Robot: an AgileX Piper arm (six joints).
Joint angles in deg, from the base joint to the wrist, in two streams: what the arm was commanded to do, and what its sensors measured. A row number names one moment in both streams.
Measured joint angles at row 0:
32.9, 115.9, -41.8, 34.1, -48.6, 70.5
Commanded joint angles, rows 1 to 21:
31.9, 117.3, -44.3, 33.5, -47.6, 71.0
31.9, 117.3, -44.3, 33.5, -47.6, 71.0
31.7, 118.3, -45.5, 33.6, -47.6, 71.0
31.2, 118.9, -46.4, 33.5, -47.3, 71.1
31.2, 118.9, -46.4, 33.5, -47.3, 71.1
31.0, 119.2, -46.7, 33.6, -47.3, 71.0
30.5, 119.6, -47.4, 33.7, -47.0, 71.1
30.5, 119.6, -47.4, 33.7, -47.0, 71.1
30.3, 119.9, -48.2, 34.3, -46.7, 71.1
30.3, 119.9, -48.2, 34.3, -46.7, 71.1
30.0, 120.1, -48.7, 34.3, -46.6, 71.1
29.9, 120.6, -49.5, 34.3, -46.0, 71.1
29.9, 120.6, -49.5, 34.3, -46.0, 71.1
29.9, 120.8, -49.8, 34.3, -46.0, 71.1
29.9, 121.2, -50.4, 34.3, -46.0, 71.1
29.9, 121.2, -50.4, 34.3, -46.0, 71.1
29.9, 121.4, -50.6, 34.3, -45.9, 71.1
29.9, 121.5, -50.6, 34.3, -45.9, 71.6
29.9, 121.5, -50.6, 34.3, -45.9, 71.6
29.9, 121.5, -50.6, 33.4, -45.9, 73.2
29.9, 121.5, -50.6, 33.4, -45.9, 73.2
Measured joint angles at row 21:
30.4, 121.8, -50.0, 34.4, -45.4, 71.4
